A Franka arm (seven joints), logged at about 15 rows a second.
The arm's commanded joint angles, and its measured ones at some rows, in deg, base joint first. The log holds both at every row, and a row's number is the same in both.
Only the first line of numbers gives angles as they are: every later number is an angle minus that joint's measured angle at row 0.
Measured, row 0:
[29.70 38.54 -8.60 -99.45 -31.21 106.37 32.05]
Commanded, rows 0 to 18:
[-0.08 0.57 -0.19 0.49 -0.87 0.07 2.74]
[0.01 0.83 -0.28 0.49 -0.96 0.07 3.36]
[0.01 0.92 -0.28 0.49 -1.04 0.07 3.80]
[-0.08 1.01 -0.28 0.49 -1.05 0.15 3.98]
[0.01 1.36 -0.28 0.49 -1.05 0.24 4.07]
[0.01 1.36 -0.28 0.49 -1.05 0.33 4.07]
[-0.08 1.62 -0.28 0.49 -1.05 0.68 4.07]
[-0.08 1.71 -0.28 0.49 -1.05 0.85 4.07]
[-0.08 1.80 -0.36 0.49 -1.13 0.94 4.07]
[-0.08 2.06 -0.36 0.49 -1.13 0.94 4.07]
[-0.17 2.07 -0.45 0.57 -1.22 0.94 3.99]
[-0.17 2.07 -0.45 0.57 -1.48 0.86 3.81]
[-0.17 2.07 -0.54 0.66 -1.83 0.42 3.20]
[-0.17 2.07 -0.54 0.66 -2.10 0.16 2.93]
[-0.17 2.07 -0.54 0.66 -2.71 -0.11 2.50]
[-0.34 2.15 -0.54 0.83 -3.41 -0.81 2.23]
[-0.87 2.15 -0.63 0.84 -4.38 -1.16 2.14]
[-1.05 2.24 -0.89 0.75 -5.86 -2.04 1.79]
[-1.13 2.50 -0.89 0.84 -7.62 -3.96 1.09]
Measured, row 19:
[-0.40 1.84 -0.58 0.31 -4.32 -1.69 2.12]
